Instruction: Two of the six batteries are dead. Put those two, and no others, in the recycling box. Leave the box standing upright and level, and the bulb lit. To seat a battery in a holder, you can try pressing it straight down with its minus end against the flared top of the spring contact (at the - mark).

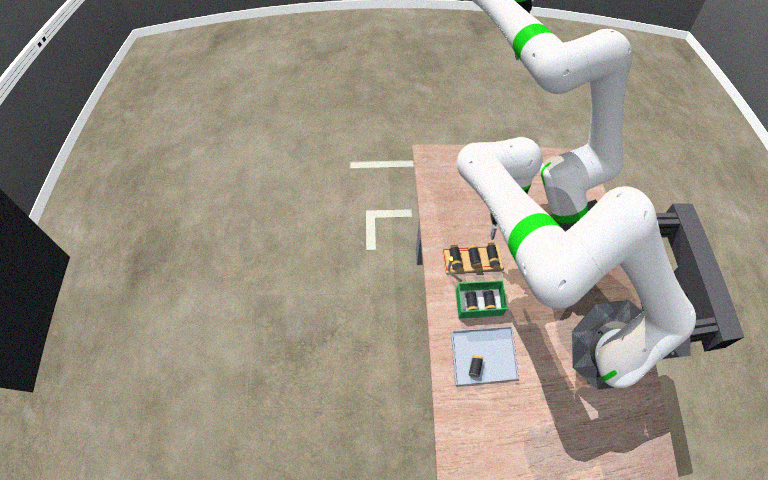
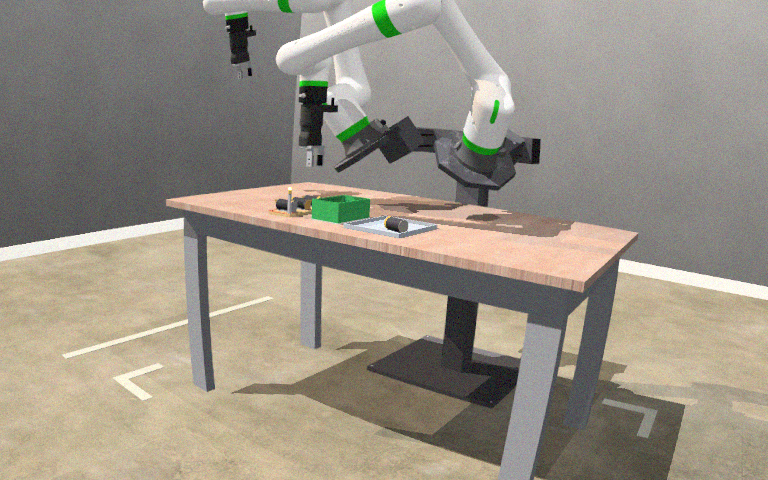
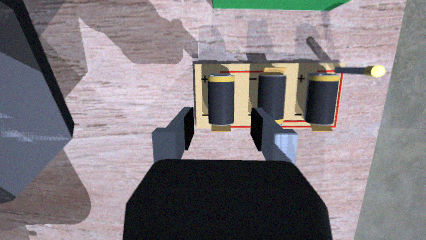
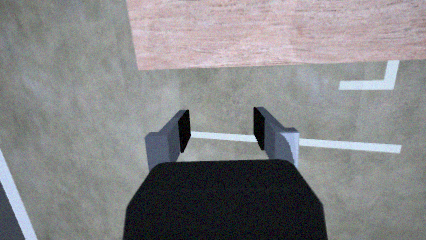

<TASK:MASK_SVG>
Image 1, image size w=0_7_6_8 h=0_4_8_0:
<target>green recycling box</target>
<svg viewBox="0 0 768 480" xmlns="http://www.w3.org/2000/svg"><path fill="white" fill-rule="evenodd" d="M503 281L458 283L456 288L458 319L503 316L507 310ZM466 292L476 292L478 310L467 311ZM484 291L493 290L496 309L485 310Z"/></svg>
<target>grey tray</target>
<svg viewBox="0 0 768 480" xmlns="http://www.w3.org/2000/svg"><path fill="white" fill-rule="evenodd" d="M512 326L451 330L455 386L518 380ZM474 355L483 356L479 377L469 376L470 365Z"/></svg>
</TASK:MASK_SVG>
